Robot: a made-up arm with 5 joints. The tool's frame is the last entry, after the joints. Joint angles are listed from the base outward. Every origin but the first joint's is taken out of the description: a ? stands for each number. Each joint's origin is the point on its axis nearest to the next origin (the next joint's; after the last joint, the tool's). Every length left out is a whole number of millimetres.
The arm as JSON. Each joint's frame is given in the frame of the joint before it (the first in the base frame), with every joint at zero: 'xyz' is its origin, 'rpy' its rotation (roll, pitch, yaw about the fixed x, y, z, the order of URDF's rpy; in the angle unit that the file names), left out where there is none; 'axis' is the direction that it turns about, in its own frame. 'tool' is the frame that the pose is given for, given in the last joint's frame.
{
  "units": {
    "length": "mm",
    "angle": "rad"
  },
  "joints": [
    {
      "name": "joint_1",
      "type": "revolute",
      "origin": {
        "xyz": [
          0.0,
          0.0,
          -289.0
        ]
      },
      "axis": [
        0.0,
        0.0,
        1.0
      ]
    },
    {
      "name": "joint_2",
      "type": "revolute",
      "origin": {
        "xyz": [
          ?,
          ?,
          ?
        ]
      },
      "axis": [
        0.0,
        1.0,
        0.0
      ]
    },
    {
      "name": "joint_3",
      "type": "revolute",
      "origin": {
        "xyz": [
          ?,
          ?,
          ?
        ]
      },
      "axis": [
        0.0,
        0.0,
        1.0
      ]
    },
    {
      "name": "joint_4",
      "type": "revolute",
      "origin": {
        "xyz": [
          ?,
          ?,
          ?
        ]
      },
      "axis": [
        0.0,
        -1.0,
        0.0
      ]
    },
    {
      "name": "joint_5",
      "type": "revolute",
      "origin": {
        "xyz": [
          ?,
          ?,
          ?
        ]
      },
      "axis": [
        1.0,
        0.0,
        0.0
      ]
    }
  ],
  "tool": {
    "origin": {
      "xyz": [
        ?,
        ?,
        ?
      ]
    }
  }
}
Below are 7 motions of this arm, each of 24 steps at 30 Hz.
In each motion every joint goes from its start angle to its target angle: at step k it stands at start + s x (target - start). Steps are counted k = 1, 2, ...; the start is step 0. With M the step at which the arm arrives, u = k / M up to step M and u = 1 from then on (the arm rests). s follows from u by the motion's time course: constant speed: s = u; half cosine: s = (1 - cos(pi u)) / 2; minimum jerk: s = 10 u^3 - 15 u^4 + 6 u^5.
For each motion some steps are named. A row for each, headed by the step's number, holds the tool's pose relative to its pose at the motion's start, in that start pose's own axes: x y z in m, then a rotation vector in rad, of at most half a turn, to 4 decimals.
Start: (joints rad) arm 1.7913 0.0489 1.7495 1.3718 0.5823
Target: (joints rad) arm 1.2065 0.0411 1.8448 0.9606 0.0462
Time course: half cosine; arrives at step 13
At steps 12, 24:
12: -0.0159 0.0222 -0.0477 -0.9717 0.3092 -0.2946
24: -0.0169 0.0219 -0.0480 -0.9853 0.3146 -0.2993

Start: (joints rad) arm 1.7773 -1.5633 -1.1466 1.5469 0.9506
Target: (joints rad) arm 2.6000 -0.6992 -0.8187 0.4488 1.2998
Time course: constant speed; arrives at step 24
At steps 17, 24:
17: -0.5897 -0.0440 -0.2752 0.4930 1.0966 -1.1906
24: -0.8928 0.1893 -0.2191 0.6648 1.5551 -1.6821

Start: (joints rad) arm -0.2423 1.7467 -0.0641 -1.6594 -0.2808
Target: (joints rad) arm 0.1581 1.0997 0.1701 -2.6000 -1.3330
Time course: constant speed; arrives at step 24
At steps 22, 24:
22: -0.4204 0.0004 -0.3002 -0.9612 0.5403 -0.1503
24: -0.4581 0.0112 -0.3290 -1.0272 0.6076 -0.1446

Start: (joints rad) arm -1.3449 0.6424 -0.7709 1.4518 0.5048
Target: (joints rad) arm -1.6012 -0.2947 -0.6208 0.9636 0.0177
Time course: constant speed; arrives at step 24
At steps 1, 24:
1: 0.0224 -0.0129 0.0067 -0.0186 -0.0180 -0.0262
24: 0.3685 -0.3488 0.4023 -0.3620 -0.3678 -0.5488

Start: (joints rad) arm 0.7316 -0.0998 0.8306 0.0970 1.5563
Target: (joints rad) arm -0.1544 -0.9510 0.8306 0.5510 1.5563
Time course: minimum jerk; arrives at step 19
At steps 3, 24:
3: -0.0170 0.0248 0.0140 -0.0240 -0.0250 0.0289
24: -0.5098 0.5334 -0.2084 -1.1160 -0.4789 0.5886

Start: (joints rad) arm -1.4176 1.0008 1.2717 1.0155 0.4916
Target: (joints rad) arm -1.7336 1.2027 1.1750 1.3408 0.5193
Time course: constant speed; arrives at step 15
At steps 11, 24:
11: -0.1513 -0.0220 0.1535 -0.0573 -0.4618 -0.0487
24: -0.2196 -0.0220 0.1896 -0.0860 -0.6274 -0.0619

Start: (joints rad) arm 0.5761 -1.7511 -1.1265 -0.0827 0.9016
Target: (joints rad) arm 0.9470 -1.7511 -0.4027 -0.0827 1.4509
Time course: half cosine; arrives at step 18
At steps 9, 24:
9: -0.0226 0.0263 -0.1737 0.3514 0.3662 0.0422
24: -0.0965 0.0700 -0.3027 0.7385 0.7325 0.0203

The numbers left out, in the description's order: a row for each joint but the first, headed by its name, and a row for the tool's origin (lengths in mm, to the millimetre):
joint_2: 46.0 -183.0 0.0
joint_3: 393.0 0.0 -27.0
joint_4: 241.0 -6.0 0.0
joint_5: 341.0 0.0 130.0
tool: 0.0 105.0 -25.0

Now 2 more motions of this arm.
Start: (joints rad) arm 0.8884 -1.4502 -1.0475 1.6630 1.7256
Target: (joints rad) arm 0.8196 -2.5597 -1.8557 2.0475 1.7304
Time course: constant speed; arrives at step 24
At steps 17, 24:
17: 0.1604 0.2147 0.1335 -0.6901 -0.5439 0.5784
24: 0.1972 0.2932 0.1894 -0.9850 -0.7964 0.6610

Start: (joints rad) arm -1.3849 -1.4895 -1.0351 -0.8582 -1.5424
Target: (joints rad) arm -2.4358 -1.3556 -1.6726 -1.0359 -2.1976
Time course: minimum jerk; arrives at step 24
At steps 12, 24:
12: -0.2489 -0.2374 -0.2687 -0.1849 0.4756 -0.3158
24: -0.6549 -0.3118 -0.4052 -0.2046 0.9159 -0.5984

